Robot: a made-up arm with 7 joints.
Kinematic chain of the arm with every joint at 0, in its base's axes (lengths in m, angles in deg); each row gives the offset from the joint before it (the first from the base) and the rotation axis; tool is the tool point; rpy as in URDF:
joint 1: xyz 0 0 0.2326 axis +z
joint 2: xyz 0 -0.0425 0.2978 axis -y
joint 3: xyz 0 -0.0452 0.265 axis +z
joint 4: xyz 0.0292 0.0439 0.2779 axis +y
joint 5: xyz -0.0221 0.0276 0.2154 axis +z
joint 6: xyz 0 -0.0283 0.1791 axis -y
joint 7: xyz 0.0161 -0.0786 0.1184 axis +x
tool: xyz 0 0 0 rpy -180 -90 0
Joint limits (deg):
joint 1: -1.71..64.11
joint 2: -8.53..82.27
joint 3: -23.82..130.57
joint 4: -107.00..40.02
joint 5: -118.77..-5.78
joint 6: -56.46..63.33
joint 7: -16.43..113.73
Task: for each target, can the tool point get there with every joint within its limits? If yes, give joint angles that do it. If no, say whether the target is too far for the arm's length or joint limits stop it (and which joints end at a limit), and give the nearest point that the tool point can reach.
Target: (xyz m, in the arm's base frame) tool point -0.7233 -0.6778 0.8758
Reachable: yes | joints 44.36 69.16 100.00 24.01 -90.92 -23.96 100.53
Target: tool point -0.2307 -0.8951 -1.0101
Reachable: no: too far | nearest point -0.1799 -0.6394 0.1038 | short by 1.144 m
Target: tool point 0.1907 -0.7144 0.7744
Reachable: yes | joints 51.59 65.31 104.55 -80.43 -100.38 7.77 -3.70
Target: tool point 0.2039 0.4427 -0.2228
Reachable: no: joint limits stop it (at a limit: joint 1, joint 2, joint 4) | nearest point -0.3118 0.1824 0.2199 | short by 0.728 m
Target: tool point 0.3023 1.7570 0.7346
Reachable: no: too far | nearest point 0.1745 0.4433 1.3057 | short by 1.438 m
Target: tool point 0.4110 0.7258 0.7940
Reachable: no: joint limits stop it (at a limit: joint 1, joint 2, joint 3, joint 6) | nearest point 0.4686 0.1917 0.8891 | short by 0.546 m
